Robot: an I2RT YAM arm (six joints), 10 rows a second.
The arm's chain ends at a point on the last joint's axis. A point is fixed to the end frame.
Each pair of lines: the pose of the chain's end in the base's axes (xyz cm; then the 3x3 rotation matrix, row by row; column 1 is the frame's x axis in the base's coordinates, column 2 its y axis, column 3 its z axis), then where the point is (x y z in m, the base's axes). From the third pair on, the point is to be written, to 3 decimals.
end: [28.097 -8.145 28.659], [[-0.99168 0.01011 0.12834], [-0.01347 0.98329 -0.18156], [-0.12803 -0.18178 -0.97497]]
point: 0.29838 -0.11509 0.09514
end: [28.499 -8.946 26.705], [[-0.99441 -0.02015 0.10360], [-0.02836 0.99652 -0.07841], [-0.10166 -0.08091 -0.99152]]
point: 0.29750 -0.10307 0.07277
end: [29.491 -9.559 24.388], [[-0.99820 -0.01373 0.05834], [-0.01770 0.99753 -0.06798], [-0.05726 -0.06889 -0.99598]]
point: 0.299 -0.107 0.049
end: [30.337 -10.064 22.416], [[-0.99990 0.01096 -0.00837], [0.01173 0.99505 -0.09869], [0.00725 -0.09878 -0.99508]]
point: 0.294 -0.118 0.030
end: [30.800 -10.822 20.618], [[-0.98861 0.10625 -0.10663], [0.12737 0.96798 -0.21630], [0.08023 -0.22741 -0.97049]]
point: 0.280 -0.148 0.017
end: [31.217 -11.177 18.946], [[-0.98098 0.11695 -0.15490], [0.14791 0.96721 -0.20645], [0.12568 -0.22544 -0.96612]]
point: 0.275 -0.149 0.002
